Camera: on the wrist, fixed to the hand. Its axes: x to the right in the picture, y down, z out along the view.
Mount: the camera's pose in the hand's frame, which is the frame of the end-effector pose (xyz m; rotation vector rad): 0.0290 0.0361 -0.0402 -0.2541 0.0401 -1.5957
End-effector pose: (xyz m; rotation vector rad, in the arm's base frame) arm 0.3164 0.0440 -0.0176 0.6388 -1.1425 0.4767
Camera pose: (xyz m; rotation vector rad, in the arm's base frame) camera 0.3305 0.0986 0.0065 1.0741 -0.3627 -0.9920
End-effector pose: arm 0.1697 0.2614 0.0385 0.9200 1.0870 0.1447
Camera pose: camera 0.1631 0.3224 0.0377 -0.3496 1.5050 -0.9905
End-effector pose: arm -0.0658 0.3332 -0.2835 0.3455 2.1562 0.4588
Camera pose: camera -0.1124 0.3692 -0.2662 -1.4352 1.7066 -0.2116
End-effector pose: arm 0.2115 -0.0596 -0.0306 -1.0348 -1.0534 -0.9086
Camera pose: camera 0.2622 -0.0913 -0.0169 -0.1466 -1.7188 -2.3360
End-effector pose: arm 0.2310 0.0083 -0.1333 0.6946 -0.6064 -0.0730
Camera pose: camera 0.2722 0.0520 -0.1207 0.7747 0.1305 -1.5769
